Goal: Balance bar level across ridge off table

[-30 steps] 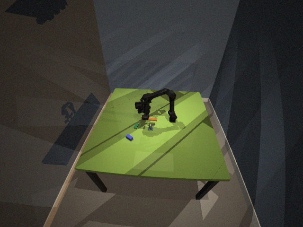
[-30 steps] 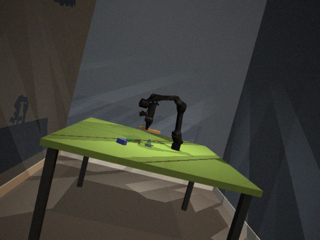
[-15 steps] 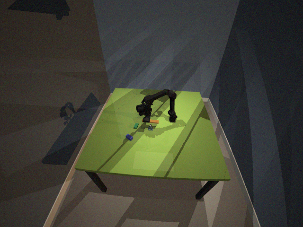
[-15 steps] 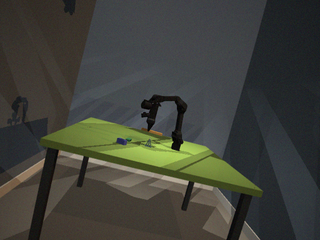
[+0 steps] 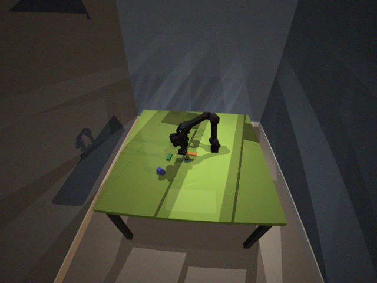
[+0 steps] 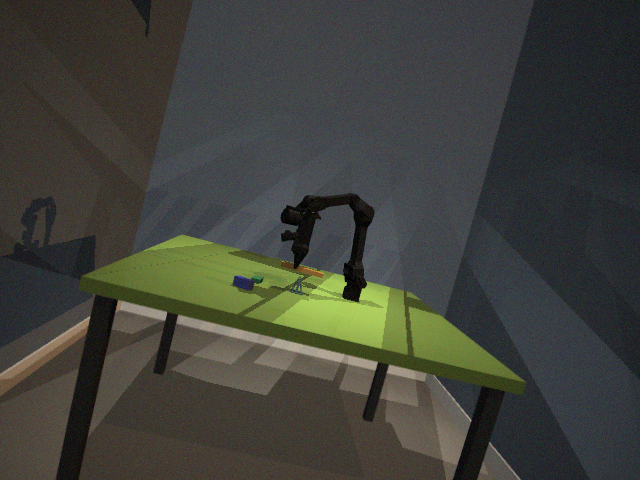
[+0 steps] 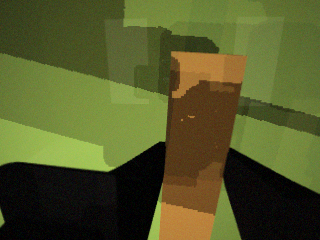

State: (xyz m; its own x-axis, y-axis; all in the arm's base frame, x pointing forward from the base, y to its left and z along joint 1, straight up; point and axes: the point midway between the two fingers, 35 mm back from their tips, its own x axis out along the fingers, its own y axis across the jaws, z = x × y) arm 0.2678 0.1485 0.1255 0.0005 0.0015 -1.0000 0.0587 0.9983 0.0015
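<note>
My gripper tip is now 130 mm short of the green block, 80 mm above it and 20 mm to the left of it. Also, from my gripper tip: blue block: 170 mm ahead, 140 mm to the left, 70 mm below; then bar: 30 mm behind.
</note>
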